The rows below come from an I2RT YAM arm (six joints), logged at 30 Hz.
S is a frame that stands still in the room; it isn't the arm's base.
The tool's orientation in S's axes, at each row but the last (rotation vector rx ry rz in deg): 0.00 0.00 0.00; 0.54 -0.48 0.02; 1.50 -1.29 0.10; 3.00 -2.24 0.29
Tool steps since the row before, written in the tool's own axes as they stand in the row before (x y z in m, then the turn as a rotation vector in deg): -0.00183 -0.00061 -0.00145 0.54 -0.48 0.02; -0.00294 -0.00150 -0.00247 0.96 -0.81 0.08; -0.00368 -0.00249 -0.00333 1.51 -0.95 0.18; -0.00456 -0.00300 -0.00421 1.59 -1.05 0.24
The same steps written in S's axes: -0.00183 -0.00061 -0.00145 0.54 -0.48 0.02; -0.00292 -0.00148 -0.00251 0.96 -0.81 0.08; -0.00360 -0.00241 -0.00348 1.51 -0.95 0.19; -0.00437 -0.00279 -0.00454 1.59 -1.05 0.25
